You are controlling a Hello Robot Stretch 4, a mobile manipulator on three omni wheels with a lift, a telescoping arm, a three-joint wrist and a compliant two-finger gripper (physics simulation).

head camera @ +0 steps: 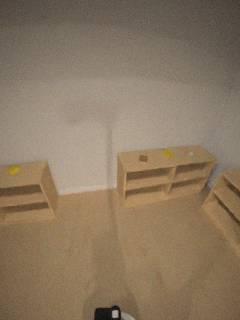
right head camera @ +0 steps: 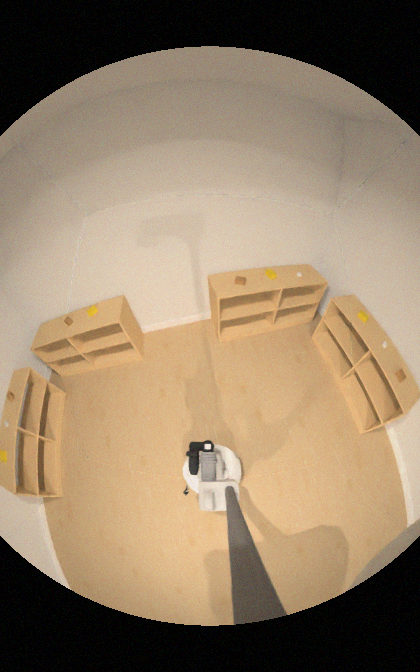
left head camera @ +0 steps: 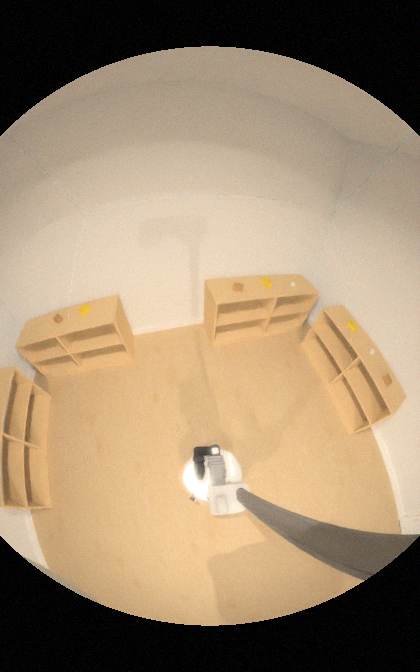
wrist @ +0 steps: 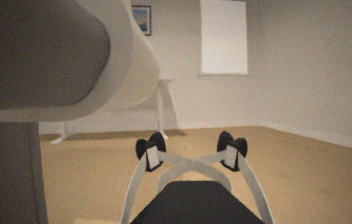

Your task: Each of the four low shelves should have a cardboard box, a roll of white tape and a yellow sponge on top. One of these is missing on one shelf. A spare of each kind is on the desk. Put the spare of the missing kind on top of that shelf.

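Places are measured from the robot's base along level axes (x down, y left, z ahead), in millimetres.
Pixels of known places: gripper, fingertip midpoint: (wrist: pixel 190 144).
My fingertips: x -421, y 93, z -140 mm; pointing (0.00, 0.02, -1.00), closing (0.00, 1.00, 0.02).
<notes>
Behind a point stands the place of what it marks.
The back-left shelf (head camera: pixel 30 176) @(x -583, y 851, z 1150 mm) (left head camera: pixel 107 306) (right head camera: pixel 114 306) bears a cardboard box (left head camera: pixel 58 318) (right head camera: pixel 68 320) and a yellow sponge (head camera: pixel 13 170) @(x -617, y 1055, z 1199 mm) (left head camera: pixel 84 309) (right head camera: pixel 92 311); no tape shows on it. The back-right shelf (head camera: pixel 127 159) @(x -583, y -144, z 1457 mm) (left head camera: pixel 217 286) (right head camera: pixel 220 283) bears a box (head camera: pixel 143 158) @(x -626, y -318, z 1416 mm), a sponge (head camera: pixel 167 153) @(x -627, y -628, z 1523 mm) and white tape (head camera: pixel 190 153) @(x -604, y -953, z 1567 mm). The right shelf (left head camera: pixel 336 313) (right head camera: pixel 346 303) bears a sponge (right head camera: pixel 363 316), tape (right head camera: pixel 384 345) and a box (right head camera: pixel 400 374). The left shelf (right head camera: pixel 21 376) bears a box (right head camera: pixel 11 396), tape (right head camera: pixel 6 424) and a sponge (right head camera: pixel 3 456). My gripper (wrist: pixel 190 144) @(x -421, y 93, z -140 mm) is open and empty.
In the wrist view, part of the white desk (wrist: pixel 161 107) @(x -332, y -210, z -2730 mm) shows behind my arm (wrist: pixel 135 65) @(x -500, y 51, z -45 mm); its top and the spares are hidden. A window (wrist: pixel 224 37) @(x -1386, y 739, z -3383 mm) and a picture (wrist: pixel 144 20) @(x -1602, y -477, z -3127 mm) are on that wall. The shelves stand along the walls, away from my base (right head camera: pixel 227 462).
</notes>
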